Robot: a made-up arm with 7 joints. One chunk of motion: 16 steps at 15 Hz.
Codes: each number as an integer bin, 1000 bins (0 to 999) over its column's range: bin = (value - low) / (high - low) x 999, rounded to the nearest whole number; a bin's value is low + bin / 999 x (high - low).
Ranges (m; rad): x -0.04..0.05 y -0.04..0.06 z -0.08..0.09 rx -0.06..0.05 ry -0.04..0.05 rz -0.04..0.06
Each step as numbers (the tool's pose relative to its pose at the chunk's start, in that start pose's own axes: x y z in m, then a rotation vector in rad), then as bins.
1 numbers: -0.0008 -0.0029 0.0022 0.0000 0.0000 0.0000
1 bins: 435 371 483 545 444 400
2 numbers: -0.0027 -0.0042 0.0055 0.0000 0.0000 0.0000
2 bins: 414 358 502 545 444 400
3 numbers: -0.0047 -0.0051 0.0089 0.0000 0.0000 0.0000
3 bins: 392 349 522 545 444 400
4 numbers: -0.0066 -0.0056 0.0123 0.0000 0.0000 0.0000
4 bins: 371 344 542 545 444 400
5 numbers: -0.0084 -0.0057 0.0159 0.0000 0.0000 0.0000
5 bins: 351 343 564 545 444 400
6 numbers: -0.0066 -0.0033 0.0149 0.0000 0.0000 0.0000
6 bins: 371 367 558 545 444 400
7 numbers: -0.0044 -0.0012 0.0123 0.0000 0.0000 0.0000
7 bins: 395 388 542 545 444 400
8 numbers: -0.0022 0.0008 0.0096 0.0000 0.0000 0.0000
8 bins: 420 408 527 545 444 400
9 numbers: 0.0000 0.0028 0.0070 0.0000 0.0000 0.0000
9 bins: 444 428 511 545 444 400
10 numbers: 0.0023 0.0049 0.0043 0.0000 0.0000 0.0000
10 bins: 470 449 495 545 444 400
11 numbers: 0.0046 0.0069 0.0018 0.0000 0.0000 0.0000
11 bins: 495 469 481 545 444 400
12 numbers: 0.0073 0.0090 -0.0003 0.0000 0.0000 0.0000
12 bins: 525 490 468 545 444 400
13 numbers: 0.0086 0.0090 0.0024 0.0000 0.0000 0.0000
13 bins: 539 490 484 545 444 400
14 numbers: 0.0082 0.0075 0.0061 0.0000 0.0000 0.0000
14 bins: 535 475 506 545 444 400
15 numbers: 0.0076 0.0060 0.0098 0.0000 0.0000 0.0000
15 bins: 528 460 528 545 444 400
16 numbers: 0.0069 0.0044 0.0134 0.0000 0.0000 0.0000
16 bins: 521 444 549 545 444 400
